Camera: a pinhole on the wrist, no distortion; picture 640 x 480 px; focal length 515.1 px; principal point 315.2 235.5 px. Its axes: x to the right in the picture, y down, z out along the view. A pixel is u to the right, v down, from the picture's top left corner.
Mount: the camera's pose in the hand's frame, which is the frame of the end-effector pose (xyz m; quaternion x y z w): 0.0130 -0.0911 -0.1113 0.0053 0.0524 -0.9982 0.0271
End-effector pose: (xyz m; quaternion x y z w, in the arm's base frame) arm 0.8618 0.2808 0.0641 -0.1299 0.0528 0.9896 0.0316
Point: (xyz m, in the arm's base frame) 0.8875 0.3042 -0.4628
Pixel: behind the camera
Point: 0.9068 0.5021 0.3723
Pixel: 465 296
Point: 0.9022 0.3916 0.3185
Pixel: 471 169
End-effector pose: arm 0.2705 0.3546 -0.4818 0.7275 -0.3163 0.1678 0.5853
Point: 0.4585 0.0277 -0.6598
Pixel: 199 332
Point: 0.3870 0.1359 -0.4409
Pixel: 19 69
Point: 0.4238 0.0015 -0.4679
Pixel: 56 144
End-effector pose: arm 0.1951 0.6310 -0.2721 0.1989 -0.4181 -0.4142 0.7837
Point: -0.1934 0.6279 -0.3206
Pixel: 508 334
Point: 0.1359 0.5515 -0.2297
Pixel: 141 59
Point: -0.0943 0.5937 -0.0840
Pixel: 281 121
